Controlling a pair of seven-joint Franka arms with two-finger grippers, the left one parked.
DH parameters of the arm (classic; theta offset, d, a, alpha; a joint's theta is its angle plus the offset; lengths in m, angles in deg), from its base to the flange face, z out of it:
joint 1: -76.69 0.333 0 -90
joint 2: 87.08 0 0 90
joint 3: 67.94 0.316 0.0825 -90
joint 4: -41.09 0 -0.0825 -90
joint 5: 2.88 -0.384 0 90
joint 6: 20.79 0 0.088 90
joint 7: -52.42 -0.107 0 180
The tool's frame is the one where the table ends.
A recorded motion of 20 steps. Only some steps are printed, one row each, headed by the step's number.
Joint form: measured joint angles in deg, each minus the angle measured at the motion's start. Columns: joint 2, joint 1, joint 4, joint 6, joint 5, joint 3, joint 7.
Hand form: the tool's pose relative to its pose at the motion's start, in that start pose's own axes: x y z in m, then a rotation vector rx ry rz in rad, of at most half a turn. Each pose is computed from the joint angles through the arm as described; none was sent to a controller.
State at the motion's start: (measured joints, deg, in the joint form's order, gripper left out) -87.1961 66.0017 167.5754 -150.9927 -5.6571 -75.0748 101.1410
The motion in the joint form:
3: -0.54 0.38 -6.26 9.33 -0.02 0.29 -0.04
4: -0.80 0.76 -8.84 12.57 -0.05 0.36 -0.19
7: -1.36 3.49 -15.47 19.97 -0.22 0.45 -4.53
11: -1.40 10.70 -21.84 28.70 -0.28 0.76 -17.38
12: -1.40 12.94 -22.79 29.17 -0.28 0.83 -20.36
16: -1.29 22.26 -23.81 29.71 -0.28 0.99 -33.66
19: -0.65 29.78 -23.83 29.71 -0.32 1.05 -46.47
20: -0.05 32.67 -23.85 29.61 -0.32 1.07 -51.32
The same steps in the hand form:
3: 0.0144 0.0025 -0.0392 0.0372 -0.0257 -0.0154
4: 0.0213 0.0021 -0.0572 0.0444 -0.0288 -0.0225
7: 0.0484 -0.0126 -0.1045 0.0535 -0.0286 -0.0004
11: 0.0963 -0.0695 -0.1428 0.0825 -0.0677 0.0868
12: 0.1101 -0.0873 -0.1495 0.0781 -0.0634 0.0978
16: 0.1547 -0.1674 -0.1548 0.0744 -0.0697 0.1637
19: 0.1811 -0.2362 -0.1485 0.0723 -0.0914 0.2552
20: 0.1900 -0.2634 -0.1429 0.0695 -0.1040 0.2891

